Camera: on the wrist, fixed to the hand. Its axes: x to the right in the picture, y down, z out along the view.
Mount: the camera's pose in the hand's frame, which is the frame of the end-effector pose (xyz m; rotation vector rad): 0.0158 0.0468 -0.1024 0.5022 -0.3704 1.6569
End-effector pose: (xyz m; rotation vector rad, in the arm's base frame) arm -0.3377 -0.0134 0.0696 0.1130 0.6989 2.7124
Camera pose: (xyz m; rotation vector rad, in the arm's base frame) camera -0.3829 -0.0931 0.0023 -0.9328 -0.7303 -1.5728
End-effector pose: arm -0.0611 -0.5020 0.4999 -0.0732 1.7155 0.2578
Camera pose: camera -0.1718 -0.4767 0.5047 1.6916 1.0377 0.9358
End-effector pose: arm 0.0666 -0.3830 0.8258 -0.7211 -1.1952 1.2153
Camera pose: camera 0.1478 -0.3389 0.7595 1.1012 0.2595 -2.8999
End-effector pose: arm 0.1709 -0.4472 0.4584 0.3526 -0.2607 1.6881
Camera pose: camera 0.1142 -0.4018 0.3709 -0.7800 0.3558 -2.6396
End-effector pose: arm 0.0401 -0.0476 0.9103 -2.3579 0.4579 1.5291
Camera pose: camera 0.1110 -0.1336 0.9327 0.8497 -2.3451 -1.6097
